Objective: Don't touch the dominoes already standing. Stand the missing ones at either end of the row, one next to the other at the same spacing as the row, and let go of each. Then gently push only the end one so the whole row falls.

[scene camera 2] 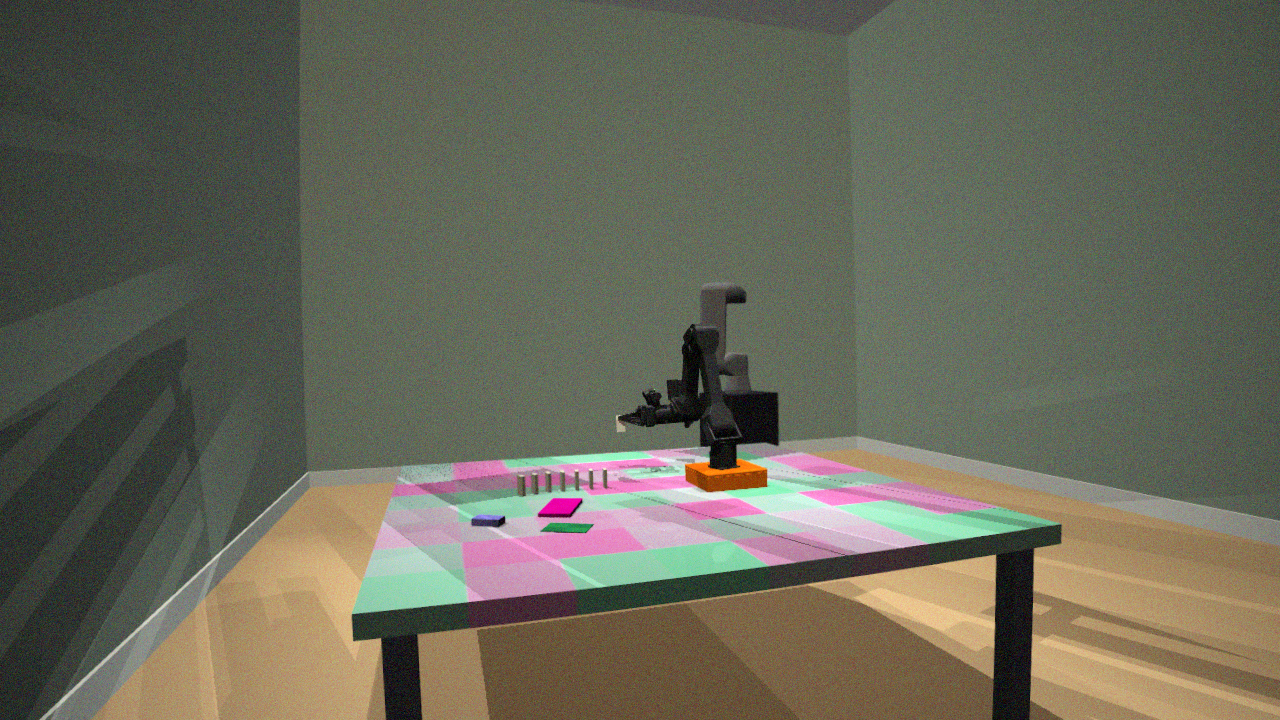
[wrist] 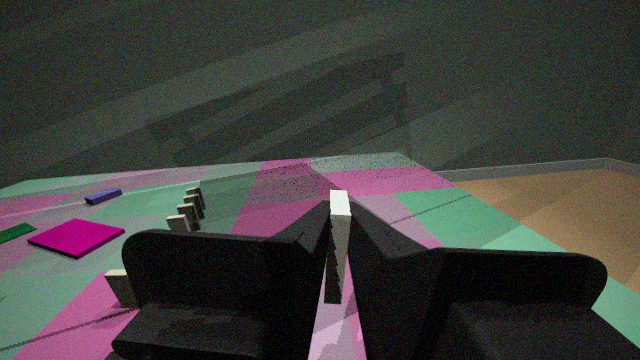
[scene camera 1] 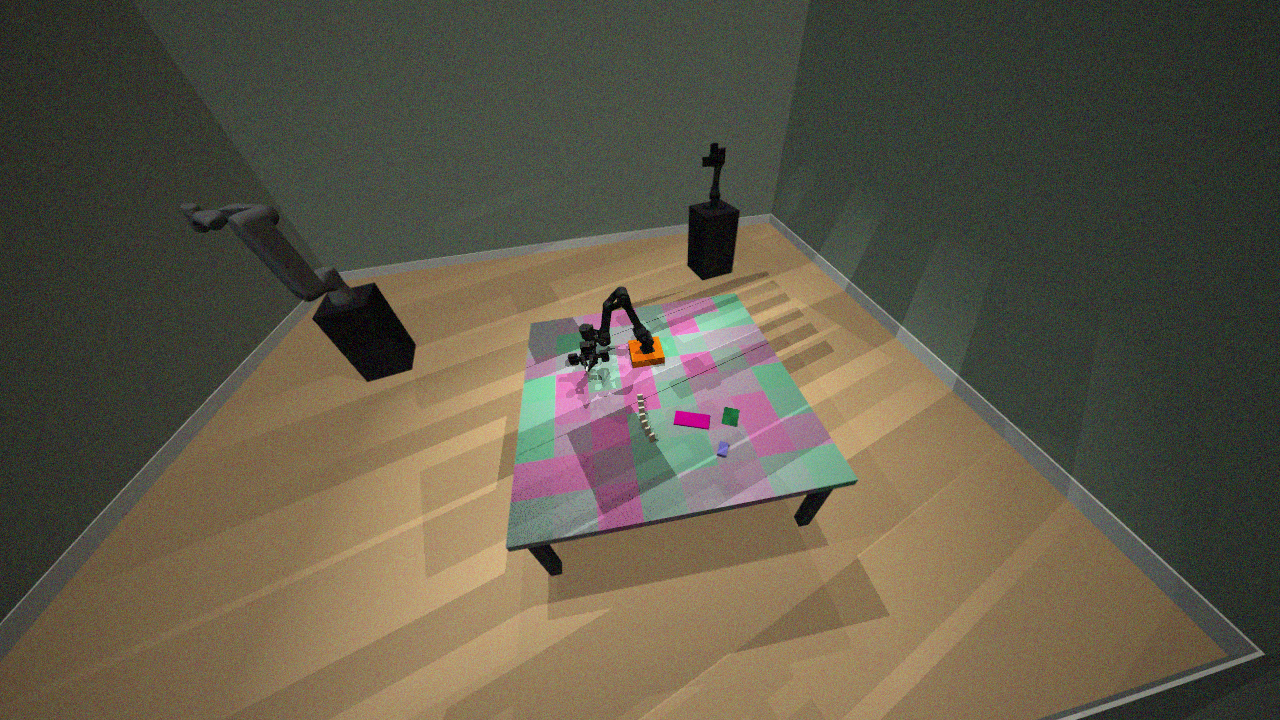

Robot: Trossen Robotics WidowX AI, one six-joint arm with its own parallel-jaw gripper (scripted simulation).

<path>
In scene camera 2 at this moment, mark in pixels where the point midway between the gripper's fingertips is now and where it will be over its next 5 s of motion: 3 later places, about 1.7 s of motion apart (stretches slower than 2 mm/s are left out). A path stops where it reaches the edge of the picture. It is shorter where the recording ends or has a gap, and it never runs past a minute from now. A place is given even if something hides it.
My gripper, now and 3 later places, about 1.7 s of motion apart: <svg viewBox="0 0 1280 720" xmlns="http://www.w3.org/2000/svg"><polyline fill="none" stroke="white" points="618,418 627,439 616,439 628,438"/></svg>
</path>
